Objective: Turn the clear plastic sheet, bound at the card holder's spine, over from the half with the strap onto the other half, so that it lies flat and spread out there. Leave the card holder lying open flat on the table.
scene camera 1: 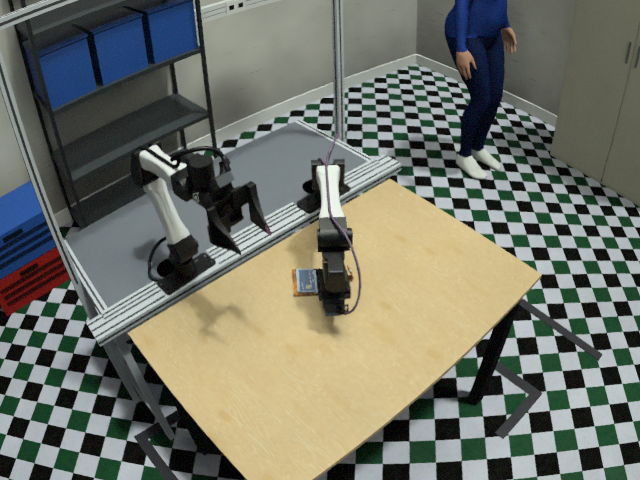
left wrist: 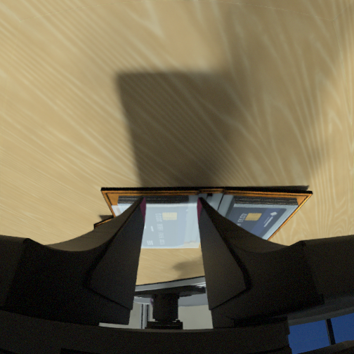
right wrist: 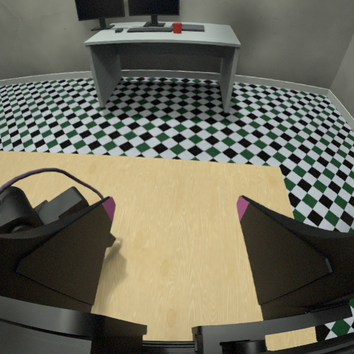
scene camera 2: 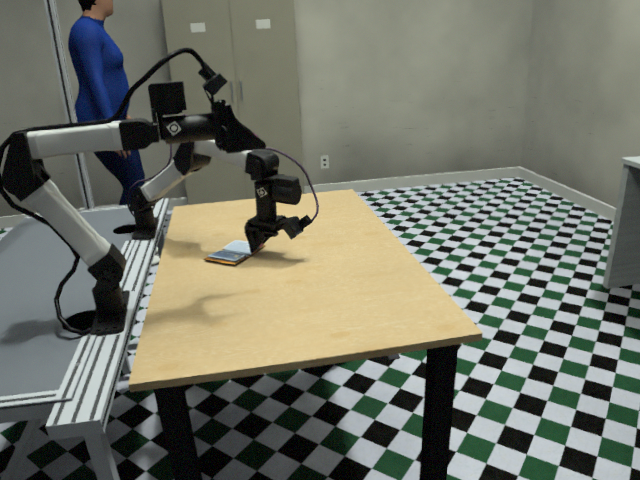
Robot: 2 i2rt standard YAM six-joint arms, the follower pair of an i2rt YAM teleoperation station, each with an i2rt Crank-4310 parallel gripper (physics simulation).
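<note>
The card holder [scene camera 1: 295, 281] [scene camera 2: 222, 262] [left wrist: 165, 193] lies open on the table. The clear sheet [scene camera 2: 237, 245] [left wrist: 170, 235] lies over the half with the strap [scene camera 1: 350, 272] [left wrist: 103, 220]; the arm hides most of it in scene camera 1. The other half shows a dark blue card [scene camera 1: 306, 281] [scene camera 2: 227, 255] [left wrist: 260, 220]. My left gripper [scene camera 2: 253, 249] [left wrist: 171, 200] points down, low over the strap half. Its fingers are partly open, with the sheet showing between them; contact is unclear. My right gripper [scene camera 1: 254, 243] [scene camera 2: 264, 145] [right wrist: 175, 199] is open and empty, raised away from the holder.
The wooden table [scene camera 1: 392, 351] [scene camera 2: 310, 310] [right wrist: 170, 280] bears the holder. The metal frame rail [scene camera 1: 227, 260] runs along its arm side. A person [scene camera 1: 478, 87] [scene camera 2: 98, 77] stands beyond the station. A shelf rack [scene camera 1: 206, 93] with blue bins and a desk [right wrist: 165, 42] stand apart.
</note>
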